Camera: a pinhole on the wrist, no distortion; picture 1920 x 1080 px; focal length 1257.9 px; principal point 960.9 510.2 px. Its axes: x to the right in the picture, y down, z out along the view. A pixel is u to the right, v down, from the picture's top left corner.
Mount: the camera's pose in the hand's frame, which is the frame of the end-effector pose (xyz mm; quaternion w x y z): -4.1 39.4 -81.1 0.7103 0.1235 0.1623 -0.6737
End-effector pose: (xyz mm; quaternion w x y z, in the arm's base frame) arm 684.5 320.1 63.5 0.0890 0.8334 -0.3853 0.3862
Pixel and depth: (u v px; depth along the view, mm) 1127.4 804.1 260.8
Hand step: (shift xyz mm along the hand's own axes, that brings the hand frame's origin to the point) 74.8 -91.3 141.7
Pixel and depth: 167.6 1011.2 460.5
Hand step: 196.8 135.5 448.4
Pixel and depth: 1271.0 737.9 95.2
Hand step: 20.1 -18.6 -3.9
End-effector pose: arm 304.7 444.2 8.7 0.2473 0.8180 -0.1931 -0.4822
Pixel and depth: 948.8 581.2 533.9
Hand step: 60.0 -164.5 409.1
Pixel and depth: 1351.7 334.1 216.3
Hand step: -17.8 -109.3 91.8
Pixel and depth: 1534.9 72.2 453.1
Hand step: -124.2 -338.5 259.1
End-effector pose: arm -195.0 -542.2 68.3 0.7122 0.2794 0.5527 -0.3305
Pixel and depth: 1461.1 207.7 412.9
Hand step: -70.1 -280.0 236.6
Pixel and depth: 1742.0 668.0 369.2
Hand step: 74.8 -313.5 164.4
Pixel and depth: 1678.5 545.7 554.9
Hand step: 59.6 -468.6 301.3
